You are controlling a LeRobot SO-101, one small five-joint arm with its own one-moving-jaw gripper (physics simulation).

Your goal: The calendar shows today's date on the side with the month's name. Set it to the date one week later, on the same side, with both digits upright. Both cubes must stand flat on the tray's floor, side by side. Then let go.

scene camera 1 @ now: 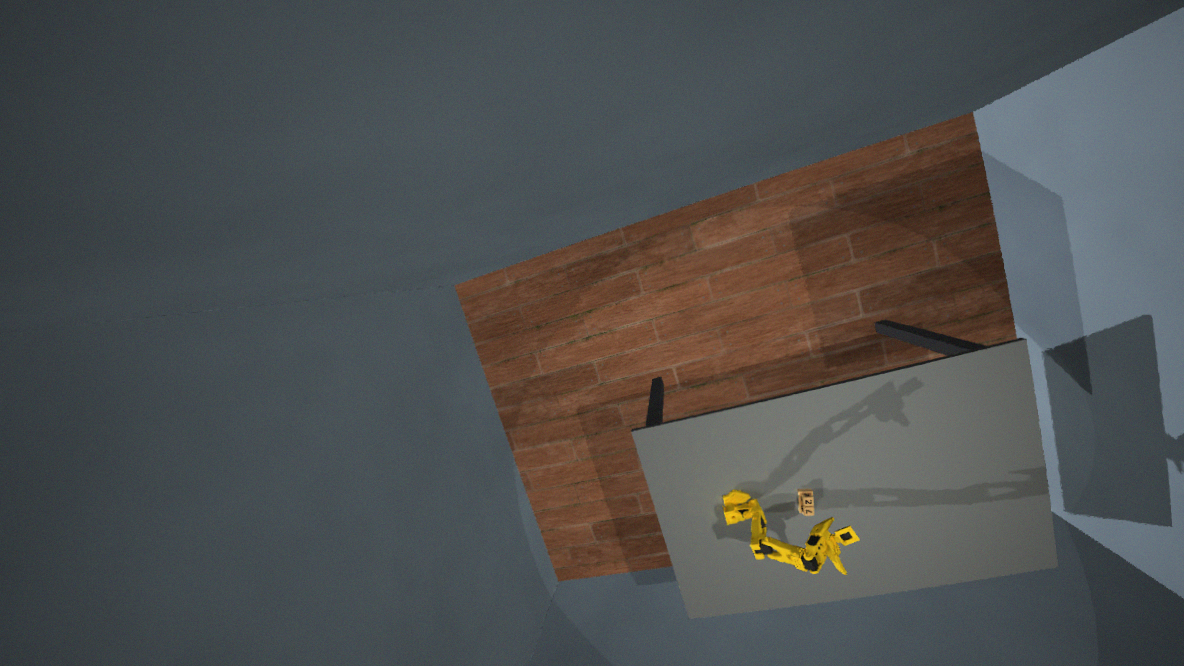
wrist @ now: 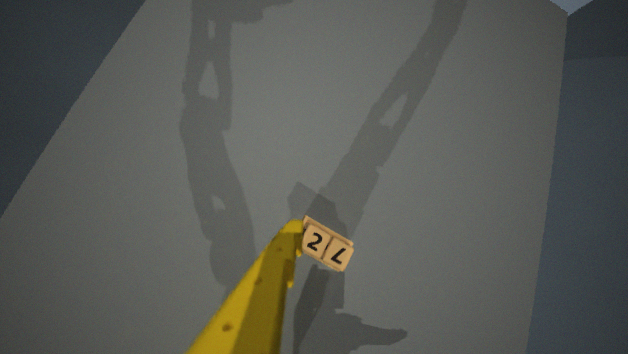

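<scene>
The calendar's two light wooden cubes stand side by side in their small wooden tray (wrist: 328, 230). The left cube (wrist: 315, 242) shows a 2, upright in the wrist view. The right cube (wrist: 339, 255) shows a 7 upside down, like a slanted L. In the scene view the calendar (scene camera 1: 806, 502) is small, beside the arm. The month's name cannot be read. My gripper (scene camera 1: 837, 546) is fully open and empty, off to one side of the calendar. In the wrist view its notched jaw (wrist: 265, 280) ends beside the left cube's upper left corner, with no clear contact; the moving jaw is out of the picture.
The grey table (scene camera 1: 935, 538) carries the yellow arm (scene camera 1: 778, 553), whose base (scene camera 1: 736, 507) stands left of the calendar. Long arm shadows cross the table top. The table's edges show on both sides in the wrist view.
</scene>
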